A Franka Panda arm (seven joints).
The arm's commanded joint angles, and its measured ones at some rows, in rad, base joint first. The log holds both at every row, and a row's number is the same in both.
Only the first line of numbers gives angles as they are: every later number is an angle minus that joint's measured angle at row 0.
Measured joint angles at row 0:
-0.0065, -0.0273, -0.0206, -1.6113, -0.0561, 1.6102, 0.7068
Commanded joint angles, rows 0 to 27:
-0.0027, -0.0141, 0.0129, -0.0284, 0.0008, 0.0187, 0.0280
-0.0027, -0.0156, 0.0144, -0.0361, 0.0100, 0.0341, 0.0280
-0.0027, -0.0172, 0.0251, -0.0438, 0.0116, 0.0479, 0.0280
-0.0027, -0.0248, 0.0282, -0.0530, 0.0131, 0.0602, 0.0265
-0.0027, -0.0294, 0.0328, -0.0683, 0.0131, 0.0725, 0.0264
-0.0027, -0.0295, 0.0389, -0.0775, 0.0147, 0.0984, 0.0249
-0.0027, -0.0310, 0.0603, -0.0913, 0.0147, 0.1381, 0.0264
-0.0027, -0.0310, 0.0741, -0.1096, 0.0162, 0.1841, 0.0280
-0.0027, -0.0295, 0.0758, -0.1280, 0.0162, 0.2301, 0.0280
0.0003, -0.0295, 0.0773, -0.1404, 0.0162, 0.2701, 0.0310
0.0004, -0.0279, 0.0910, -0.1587, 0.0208, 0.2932, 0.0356
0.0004, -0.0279, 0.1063, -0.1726, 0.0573, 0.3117, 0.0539
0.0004, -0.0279, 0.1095, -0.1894, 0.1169, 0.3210, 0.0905
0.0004, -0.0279, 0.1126, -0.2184, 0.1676, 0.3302, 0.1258
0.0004, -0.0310, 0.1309, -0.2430, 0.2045, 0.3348, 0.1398
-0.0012, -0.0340, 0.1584, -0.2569, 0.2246, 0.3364, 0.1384
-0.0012, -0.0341, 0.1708, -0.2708, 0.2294, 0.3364, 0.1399
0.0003, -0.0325, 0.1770, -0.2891, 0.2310, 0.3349, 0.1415
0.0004, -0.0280, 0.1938, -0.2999, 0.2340, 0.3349, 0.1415
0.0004, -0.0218, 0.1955, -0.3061, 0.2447, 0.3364, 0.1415
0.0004, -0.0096, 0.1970, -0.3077, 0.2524, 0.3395, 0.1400
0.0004, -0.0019, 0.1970, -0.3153, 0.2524, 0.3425, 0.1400
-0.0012, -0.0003, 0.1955, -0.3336, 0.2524, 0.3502, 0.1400
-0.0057, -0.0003, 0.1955, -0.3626, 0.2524, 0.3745, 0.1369
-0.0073, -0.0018, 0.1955, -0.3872, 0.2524, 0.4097, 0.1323
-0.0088, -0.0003, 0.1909, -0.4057, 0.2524, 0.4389, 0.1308
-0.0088, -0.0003, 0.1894, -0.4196, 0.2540, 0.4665, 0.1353
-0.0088, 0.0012, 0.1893, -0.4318, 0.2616, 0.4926, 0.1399
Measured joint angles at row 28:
-0.0005, 0.0141, 0.1877, -0.3747, 0.2348, 0.4099, 0.1334
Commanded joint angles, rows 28 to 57:
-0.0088, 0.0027, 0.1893, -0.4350, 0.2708, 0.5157, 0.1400
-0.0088, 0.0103, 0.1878, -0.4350, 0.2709, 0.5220, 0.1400
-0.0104, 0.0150, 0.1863, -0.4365, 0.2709, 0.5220, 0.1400
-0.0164, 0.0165, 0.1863, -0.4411, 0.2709, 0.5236, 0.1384
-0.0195, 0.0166, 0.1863, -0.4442, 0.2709, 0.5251, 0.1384
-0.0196, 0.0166, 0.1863, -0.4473, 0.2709, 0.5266, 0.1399
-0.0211, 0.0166, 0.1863, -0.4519, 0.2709, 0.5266, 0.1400
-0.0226, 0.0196, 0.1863, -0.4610, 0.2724, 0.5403, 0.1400
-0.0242, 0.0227, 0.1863, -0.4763, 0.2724, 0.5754, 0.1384
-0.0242, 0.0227, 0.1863, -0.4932, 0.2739, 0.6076, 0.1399
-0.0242, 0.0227, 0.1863, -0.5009, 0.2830, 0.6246, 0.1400
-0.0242, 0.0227, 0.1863, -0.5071, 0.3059, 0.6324, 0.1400
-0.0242, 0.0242, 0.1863, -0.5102, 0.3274, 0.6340, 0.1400
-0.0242, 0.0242, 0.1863, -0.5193, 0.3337, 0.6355, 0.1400
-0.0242, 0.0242, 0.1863, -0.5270, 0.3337, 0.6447, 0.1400
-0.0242, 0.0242, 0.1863, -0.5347, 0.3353, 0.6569, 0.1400
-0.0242, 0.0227, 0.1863, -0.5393, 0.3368, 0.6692, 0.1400
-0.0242, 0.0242, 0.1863, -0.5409, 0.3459, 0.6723, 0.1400
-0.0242, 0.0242, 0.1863, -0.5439, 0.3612, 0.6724, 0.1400
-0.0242, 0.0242, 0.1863, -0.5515, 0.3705, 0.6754, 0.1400
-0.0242, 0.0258, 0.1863, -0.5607, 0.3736, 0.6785, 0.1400
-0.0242, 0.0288, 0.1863, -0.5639, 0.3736, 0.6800, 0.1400
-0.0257, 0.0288, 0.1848, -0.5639, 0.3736, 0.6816, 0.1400
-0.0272, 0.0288, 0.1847, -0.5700, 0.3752, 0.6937, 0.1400
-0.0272, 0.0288, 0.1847, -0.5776, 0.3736, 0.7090, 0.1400
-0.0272, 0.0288, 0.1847, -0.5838, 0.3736, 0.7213, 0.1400
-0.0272, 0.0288, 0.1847, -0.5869, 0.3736, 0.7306, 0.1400
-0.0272, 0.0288, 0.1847, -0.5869, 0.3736, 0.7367, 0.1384
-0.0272, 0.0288, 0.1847, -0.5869, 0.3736, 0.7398, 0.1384
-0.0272, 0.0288, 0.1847, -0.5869, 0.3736, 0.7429, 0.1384
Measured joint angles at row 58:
-0.0255, 0.0357, 0.1832, -0.5741, 0.3556, 0.7114, 0.1335
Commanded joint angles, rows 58 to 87:
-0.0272, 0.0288, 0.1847, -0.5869, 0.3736, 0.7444, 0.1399
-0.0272, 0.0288, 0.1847, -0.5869, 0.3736, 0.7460, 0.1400
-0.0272, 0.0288, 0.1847, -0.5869, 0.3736, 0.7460, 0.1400
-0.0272, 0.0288, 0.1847, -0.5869, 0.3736, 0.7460, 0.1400
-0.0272, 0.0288, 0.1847, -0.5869, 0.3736, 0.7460, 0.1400
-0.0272, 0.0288, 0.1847, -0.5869, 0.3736, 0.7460, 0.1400
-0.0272, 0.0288, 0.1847, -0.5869, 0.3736, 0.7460, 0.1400
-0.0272, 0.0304, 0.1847, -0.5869, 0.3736, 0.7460, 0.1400
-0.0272, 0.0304, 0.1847, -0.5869, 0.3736, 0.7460, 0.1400
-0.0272, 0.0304, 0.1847, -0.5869, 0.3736, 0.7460, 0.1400
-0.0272, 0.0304, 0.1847, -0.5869, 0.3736, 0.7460, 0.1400
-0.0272, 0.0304, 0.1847, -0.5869, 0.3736, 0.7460, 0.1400
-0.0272, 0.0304, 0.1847, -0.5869, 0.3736, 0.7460, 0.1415
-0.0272, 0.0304, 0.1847, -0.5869, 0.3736, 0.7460, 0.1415
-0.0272, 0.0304, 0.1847, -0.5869, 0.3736, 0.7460, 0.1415
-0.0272, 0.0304, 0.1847, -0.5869, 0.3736, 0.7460, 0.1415
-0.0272, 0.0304, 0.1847, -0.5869, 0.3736, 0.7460, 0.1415
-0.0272, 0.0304, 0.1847, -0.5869, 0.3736, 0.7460, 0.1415
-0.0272, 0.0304, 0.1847, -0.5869, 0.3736, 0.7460, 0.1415
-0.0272, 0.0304, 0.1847, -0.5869, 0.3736, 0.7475, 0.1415
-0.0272, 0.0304, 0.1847, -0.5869, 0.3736, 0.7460, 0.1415
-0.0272, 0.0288, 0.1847, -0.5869, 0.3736, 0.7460, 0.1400
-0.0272, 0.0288, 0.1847, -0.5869, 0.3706, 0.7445, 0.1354
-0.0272, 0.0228, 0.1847, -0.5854, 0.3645, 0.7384, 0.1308
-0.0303, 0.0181, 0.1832, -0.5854, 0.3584, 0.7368, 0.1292
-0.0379, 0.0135, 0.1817, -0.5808, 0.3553, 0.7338, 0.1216
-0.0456, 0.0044, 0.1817, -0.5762, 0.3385, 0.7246, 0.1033
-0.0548, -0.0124, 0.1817, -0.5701, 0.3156, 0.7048, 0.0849
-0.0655, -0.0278, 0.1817, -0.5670, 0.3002, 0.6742, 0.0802
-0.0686, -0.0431, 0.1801, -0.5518, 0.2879, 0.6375, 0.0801
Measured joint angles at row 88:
-0.0434, 0.0158, 0.1814, -0.5699, 0.3307, 0.7150, 0.1044
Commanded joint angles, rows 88 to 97:
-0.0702, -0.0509, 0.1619, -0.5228, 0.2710, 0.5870, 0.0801
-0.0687, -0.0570, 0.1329, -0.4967, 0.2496, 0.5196, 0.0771
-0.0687, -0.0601, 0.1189, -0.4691, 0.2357, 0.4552, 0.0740
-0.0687, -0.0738, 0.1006, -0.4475, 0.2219, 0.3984, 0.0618
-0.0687, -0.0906, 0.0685, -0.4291, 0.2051, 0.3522, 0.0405
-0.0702, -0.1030, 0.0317, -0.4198, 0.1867, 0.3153, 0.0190
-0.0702, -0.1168, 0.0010, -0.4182, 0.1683, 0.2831, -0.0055
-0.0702, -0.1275, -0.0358, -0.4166, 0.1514, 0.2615, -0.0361
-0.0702, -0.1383, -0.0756, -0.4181, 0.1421, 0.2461, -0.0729
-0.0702, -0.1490, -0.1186, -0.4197, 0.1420, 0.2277, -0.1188
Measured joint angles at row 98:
-0.0704, -0.1169, -0.0235, -0.4201, 0.1686, 0.2871, -0.0187
